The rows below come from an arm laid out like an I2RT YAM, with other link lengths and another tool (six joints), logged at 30 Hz.
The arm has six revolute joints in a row. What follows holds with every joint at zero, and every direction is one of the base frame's.
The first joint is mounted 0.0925 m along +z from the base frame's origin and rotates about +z.
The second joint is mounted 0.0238 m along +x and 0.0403 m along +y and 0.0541 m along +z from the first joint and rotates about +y.
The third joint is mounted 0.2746 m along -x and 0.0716 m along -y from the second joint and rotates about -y.
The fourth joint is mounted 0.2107 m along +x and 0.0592 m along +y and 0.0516 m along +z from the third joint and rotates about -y.
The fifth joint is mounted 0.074 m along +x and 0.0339 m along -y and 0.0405 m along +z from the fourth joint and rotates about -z.
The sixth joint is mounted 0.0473 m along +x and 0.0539 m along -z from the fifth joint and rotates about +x.
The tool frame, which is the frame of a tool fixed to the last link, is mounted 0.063 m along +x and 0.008 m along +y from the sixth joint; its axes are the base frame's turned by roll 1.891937, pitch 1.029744 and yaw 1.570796 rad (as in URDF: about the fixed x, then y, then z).
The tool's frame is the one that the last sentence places.
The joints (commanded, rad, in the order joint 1, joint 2, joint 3, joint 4, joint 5, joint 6), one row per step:
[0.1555 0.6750 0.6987 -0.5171 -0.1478 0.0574]
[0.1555 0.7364 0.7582 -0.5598 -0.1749 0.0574]
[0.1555 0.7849 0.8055 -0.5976 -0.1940 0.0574]
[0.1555 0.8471 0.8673 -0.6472 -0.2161 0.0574]
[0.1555 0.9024 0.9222 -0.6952 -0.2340 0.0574]
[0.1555 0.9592 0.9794 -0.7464 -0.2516 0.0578]
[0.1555 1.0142 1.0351 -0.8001 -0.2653 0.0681]
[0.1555 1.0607 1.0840 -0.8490 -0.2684 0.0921]
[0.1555 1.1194 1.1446 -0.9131 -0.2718 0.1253]
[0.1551 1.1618 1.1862 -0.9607 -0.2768 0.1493]
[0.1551 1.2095 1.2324 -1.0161 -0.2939 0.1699]
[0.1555 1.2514 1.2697 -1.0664 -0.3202 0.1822]
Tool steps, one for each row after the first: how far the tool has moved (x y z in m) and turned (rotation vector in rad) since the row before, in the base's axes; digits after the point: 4 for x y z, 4 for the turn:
[0.0054 0.0038 0.0060 0.0063 0.0461 0.0236]
[0.0043 0.0027 0.0040 0.0039 0.0401 0.0162]
[0.0058 0.0033 0.0049 0.0046 0.0513 0.0182]
[0.0051 0.0027 0.0035 0.0032 0.0495 0.0142]
[0.0053 0.0027 0.0033 0.0036 0.0521 0.0132]
[0.0050 0.0022 0.0024 0.0078 0.0575 0.0032]
[0.0044 0.0010 0.0019 0.0099 0.0550 -0.0145]
[0.0053 0.0012 0.0014 0.0122 0.0738 -0.0220]
[0.0034 0.0009 0.0001 0.0094 0.0570 -0.0156]
[0.0030 0.0022 0.0000 0.0153 0.0659 -0.0065]
[0.0015 0.0031 -0.0007 0.0191 0.0623 0.0042]

